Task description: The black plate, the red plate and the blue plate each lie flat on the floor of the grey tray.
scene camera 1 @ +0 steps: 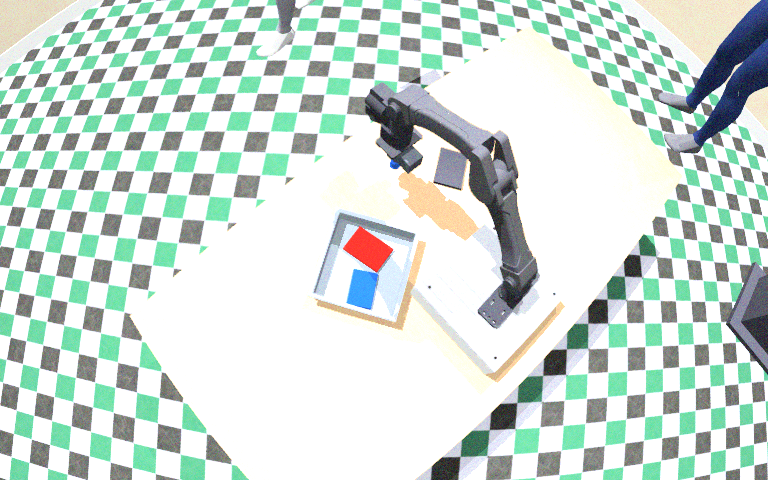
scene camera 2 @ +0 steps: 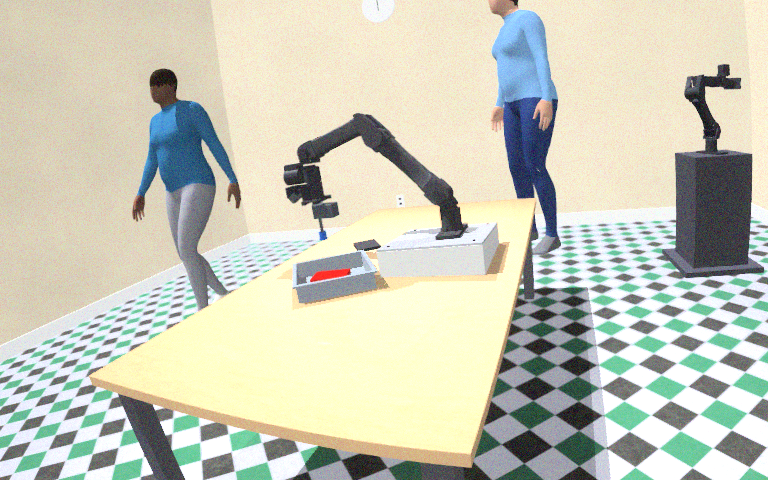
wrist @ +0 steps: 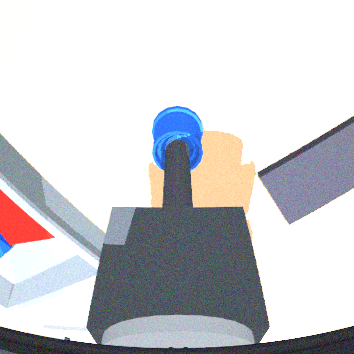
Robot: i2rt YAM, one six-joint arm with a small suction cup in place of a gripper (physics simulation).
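Seen in the pictures: end effector, tool point: (scene camera 1: 394, 164) (scene camera 2: 323, 239) (wrist: 176, 128); arm's base, origin of the base link: (scene camera 1: 509, 293) (scene camera 2: 452, 232).
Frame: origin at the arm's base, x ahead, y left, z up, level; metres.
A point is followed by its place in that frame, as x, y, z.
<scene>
The black plate (scene camera 1: 451, 168) @[0.356, -0.184, -0.066] (scene camera 2: 367, 245) @[0.348, -0.167, -0.066] (wrist: 315, 172) @[0.363, -0.175, -0.067] lies flat on the table, outside the tray. The red plate (scene camera 1: 368, 249) @[0.347, 0.158, -0.062] (scene camera 2: 330, 275) @[0.343, 0.168, -0.062] (wrist: 22, 225) @[0.323, 0.146, -0.062] lies in the grey tray (scene camera 1: 378, 227) @[0.370, 0.098, -0.057] (scene camera 2: 336, 289) @[0.265, 0.299, -0.057] (wrist: 65, 210) @[0.345, 0.081, -0.061] and looks flat on its floor. The blue plate (scene camera 1: 362, 289) @[0.282, 0.245, -0.062] (wrist: 4, 246) @[0.285, 0.197, -0.062] looks flat there too, close to a corner of the red plate; whether they touch is unclear. The tray wall hides the blue plate in scene camera 2. My suction cup (scene camera 1: 394, 164) (scene camera 2: 322, 235) (wrist: 177, 137) hangs above the table, beside the black plate, with nothing on it.
The arm stands on a white box (scene camera 1: 481, 345) @[-0.035, 0.154, 0.011] (scene camera 2: 433, 261) @[0.029, 0.173, -0.033] close beside the tray. The arm's links arch over the table near the black plate. Two people stand beyond the table, and another arm stands on a dark pedestal (scene camera 2: 714, 209) away from it.
</scene>
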